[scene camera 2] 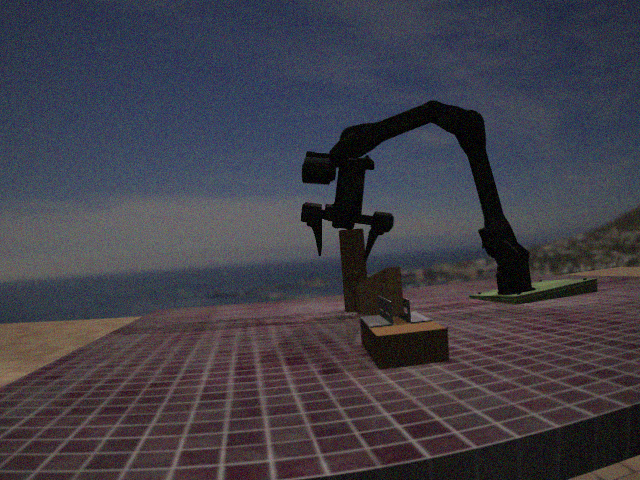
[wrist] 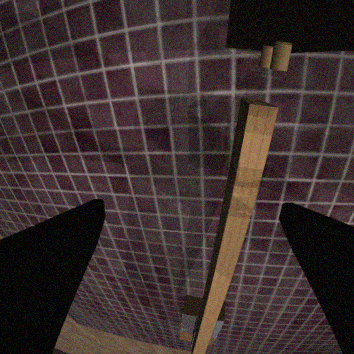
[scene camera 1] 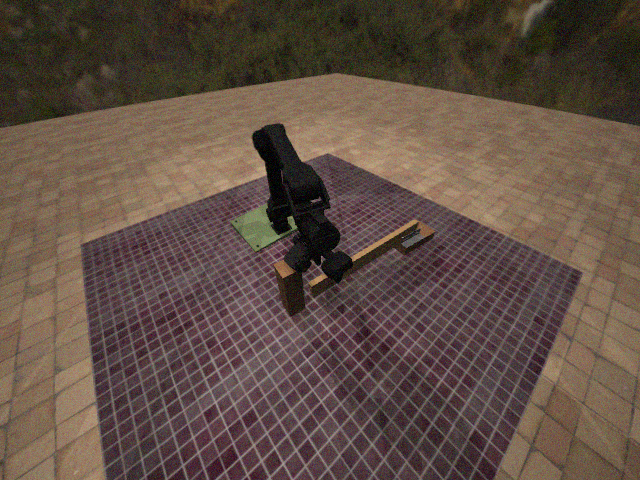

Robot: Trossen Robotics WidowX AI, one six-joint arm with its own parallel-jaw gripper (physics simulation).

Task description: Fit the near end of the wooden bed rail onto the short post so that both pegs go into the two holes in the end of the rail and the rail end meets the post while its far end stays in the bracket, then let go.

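Frame: origin at the arm's base, x down, y left, z ahead, level; metres.
Seen in the pictures: gripper, fingertip midpoint: (scene camera 2: pixel 342 258) (wrist: pixel 194 209); arm's base, link origin: (scene camera 2: pixel 516 292) (scene camera 1: pixel 281 227).
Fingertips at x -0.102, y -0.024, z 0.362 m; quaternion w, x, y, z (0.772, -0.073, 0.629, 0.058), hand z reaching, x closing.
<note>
Offsets run from my fingertips to a thing's top centre. "spot": to the spot under its first point. Level surfaces: height alone.
The wooden rail (scene camera 1: pixel 379 248) (scene camera 2: pixel 385 290) (wrist: pixel 234 217) lies low, its far end in the bracket (scene camera 1: pixel 416 239) (scene camera 2: pixel 413 347) (wrist: pixel 191 304). Its near end is apart from the upright post @(spot: dz -0.006, dx +0.014, dy -0.107 m) (scene camera 1: pixel 292 293) (scene camera 2: pixel 352 268) (wrist: pixel 295 25), with a small gap. Two round pegs @(spot: dz -0.030, dx +0.029, dy -0.069 m) (wrist: pixel 281 56) stick out of the post towards the rail end in the wrist view. The holes in the rail end cannot be made out. My gripper (scene camera 1: pixel 319 268) (scene camera 2: pixel 342 256) (wrist: pixel 194 209) is open and empty, above the near part of the rail. In the wrist view the rail runs between the fingers, nearer the right one.
The arm's green base plate (scene camera 1: pixel 256 235) (scene camera 2: pixel 566 285) lies on the purple tiled mat @(dx +0.119 m) (scene camera 1: pixel 232 372) (scene camera 2: pixel 206 403) (wrist: pixel 75 115). The post's top stands close beside the gripper in scene camera 1. Beige paving (scene camera 1: pixel 610 320) surrounds the mat.
</note>
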